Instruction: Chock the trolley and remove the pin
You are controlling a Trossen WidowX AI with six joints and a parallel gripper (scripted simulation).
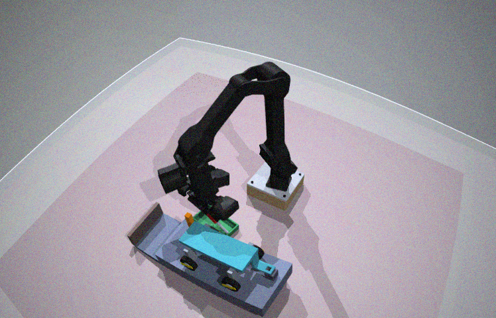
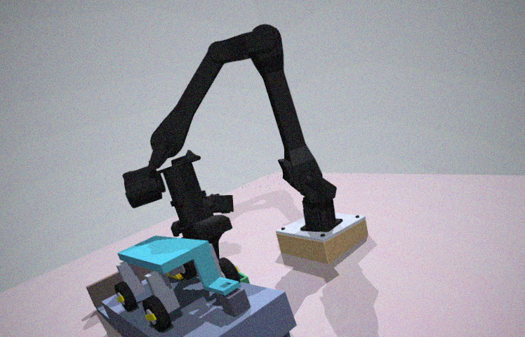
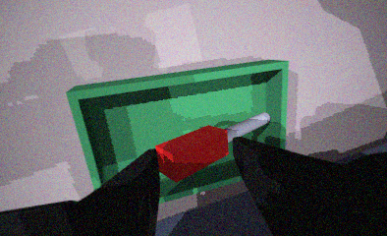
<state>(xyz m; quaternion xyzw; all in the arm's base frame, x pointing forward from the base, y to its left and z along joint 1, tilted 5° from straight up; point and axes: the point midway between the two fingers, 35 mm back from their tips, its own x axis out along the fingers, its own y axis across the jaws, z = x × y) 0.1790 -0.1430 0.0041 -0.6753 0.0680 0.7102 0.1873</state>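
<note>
Now: gripper tip 20 mm to the right of the red-headed stop pin, 10 mm short of it and 10 mm above it. The rest, counted from my gripper tip: yellow chock (80 mm ahead, 50 mm above, 10 mm to the right); then blue-grey ramp (150 mm ahead, 90 mm to the left, 20 mm above); then trolley (150 mm ahead, 90 mm to the left, 80 mm above).
</note>
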